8 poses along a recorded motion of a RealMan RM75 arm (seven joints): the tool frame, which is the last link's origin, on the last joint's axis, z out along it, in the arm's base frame.
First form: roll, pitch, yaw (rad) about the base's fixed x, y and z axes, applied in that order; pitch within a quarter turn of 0, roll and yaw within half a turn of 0; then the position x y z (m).
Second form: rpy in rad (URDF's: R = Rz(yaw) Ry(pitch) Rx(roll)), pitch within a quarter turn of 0, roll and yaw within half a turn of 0; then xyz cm. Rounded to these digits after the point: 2 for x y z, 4 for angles.
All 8 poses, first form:
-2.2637, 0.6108, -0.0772, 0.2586, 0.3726, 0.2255
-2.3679, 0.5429, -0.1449, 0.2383, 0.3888, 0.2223
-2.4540, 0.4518, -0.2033, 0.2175, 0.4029, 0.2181
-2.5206, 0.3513, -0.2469, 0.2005, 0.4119, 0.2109
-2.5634, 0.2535, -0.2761, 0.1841, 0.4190, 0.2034
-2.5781, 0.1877, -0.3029, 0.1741, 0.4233, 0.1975
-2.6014, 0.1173, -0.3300, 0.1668, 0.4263, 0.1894
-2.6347, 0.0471, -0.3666, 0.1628, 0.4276, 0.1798
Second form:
-2.2637, 0.6108, -0.0772, 25.86, 37.26, 22.55
-2.3679, 0.5429, -0.1449, 23.83, 38.88, 22.23
-2.4540, 0.4518, -0.2033, 21.75, 40.29, 21.81
-2.5206, 0.3513, -0.2469, 20.05, 41.19, 21.09
-2.5634, 0.2535, -0.2761, 18.41, 41.90, 20.34
-2.5781, 0.1877, -0.3029, 17.41, 42.33, 19.75
-2.6014, 0.1173, -0.3300, 16.68, 42.63, 18.94
-2.6347, 0.0471, -0.3666, 16.28, 42.76, 17.98

